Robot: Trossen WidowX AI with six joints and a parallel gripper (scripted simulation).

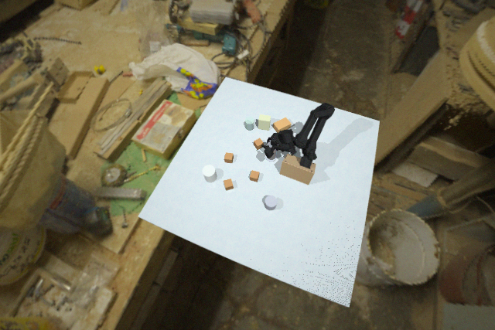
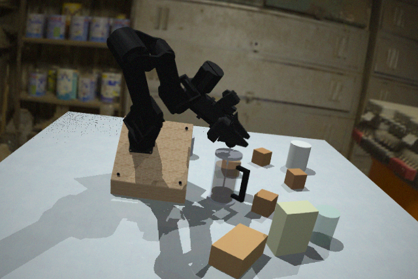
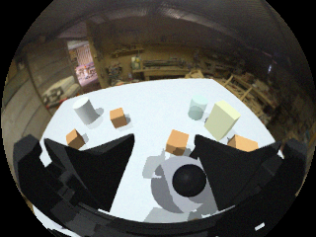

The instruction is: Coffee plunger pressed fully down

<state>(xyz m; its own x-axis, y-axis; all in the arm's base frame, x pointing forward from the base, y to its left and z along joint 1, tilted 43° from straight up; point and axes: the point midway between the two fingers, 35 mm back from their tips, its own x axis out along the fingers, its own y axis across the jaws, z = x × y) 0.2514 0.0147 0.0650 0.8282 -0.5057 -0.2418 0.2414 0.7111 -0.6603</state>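
My gripper tip is now 4 cm past the glass coffee press, 2 cm to the left of it and 9 cm above it. From my gripper tip the other things lie so: pale green cylinder: 18 cm ahead, 19 cm to the right, 13 cm below; then orange box: 4 cm behind, 27 cm to the right, 15 cm below; then pale yellow block: 8 cm ahead, 23 cm to the right, 12 cm below.
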